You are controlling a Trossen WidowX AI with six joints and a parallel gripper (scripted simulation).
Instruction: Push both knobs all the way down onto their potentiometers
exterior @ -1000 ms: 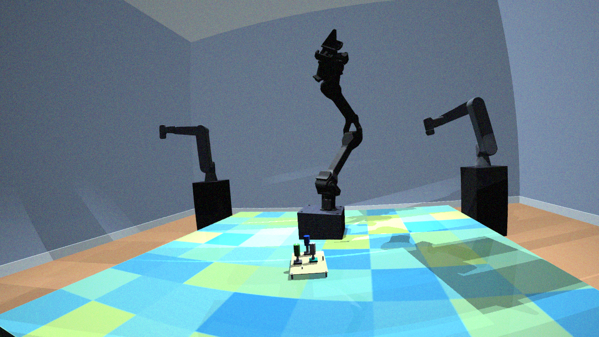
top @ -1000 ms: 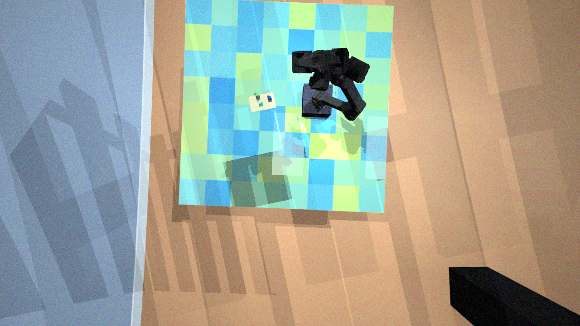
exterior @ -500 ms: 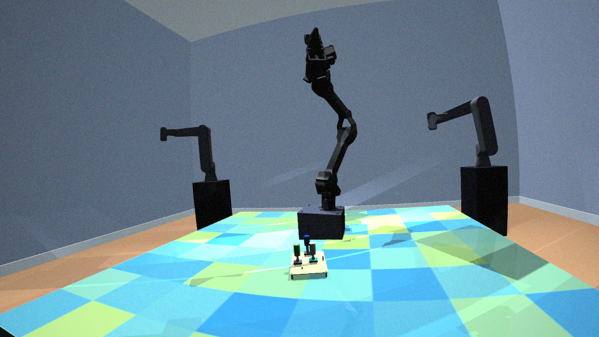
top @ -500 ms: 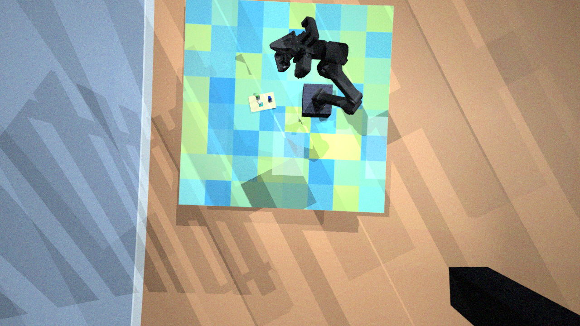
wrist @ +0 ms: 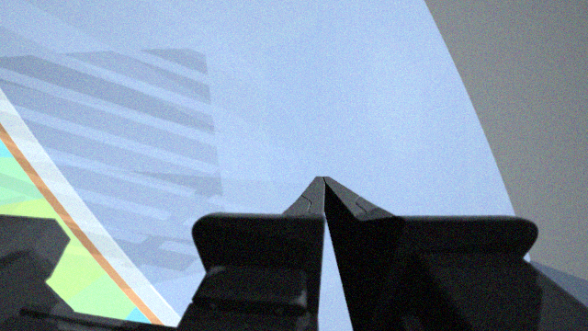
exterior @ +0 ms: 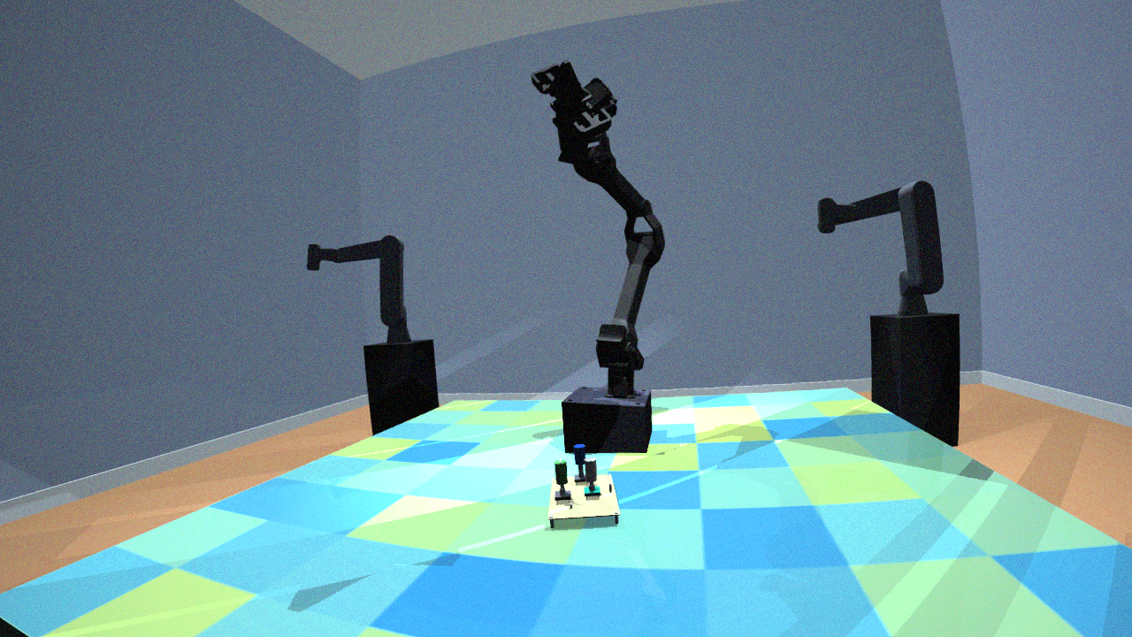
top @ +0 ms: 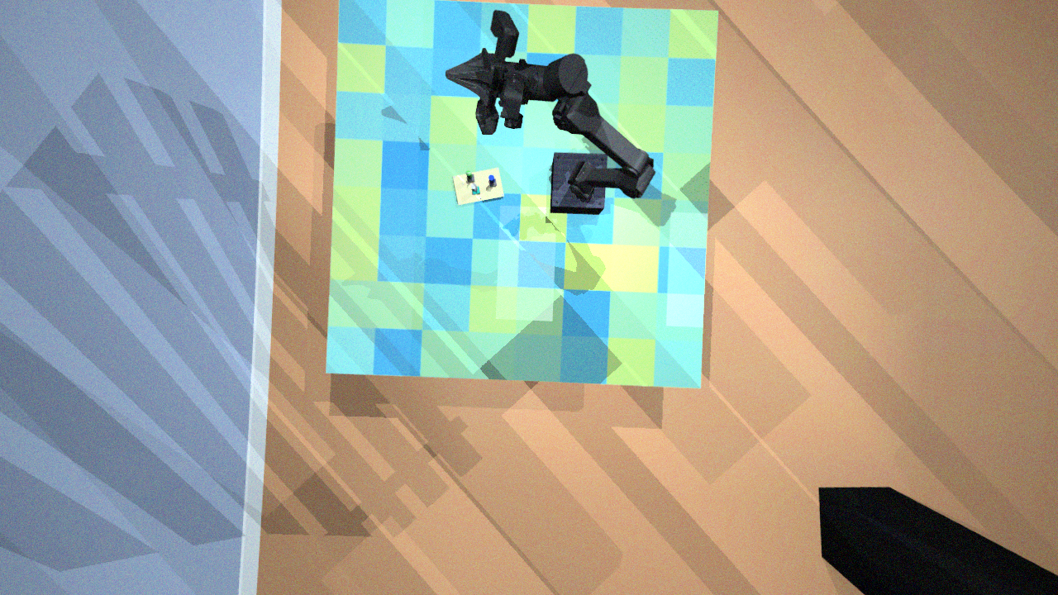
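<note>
Now: the grey knob 640 mm below my gripper tip and 40 mm ahead of it. From my gripper tip the other things lie so: green knob (640 mm below, 60 mm ahead, 40 mm to the right); teal potentiometer (660 mm below, 40 mm ahead).
</note>
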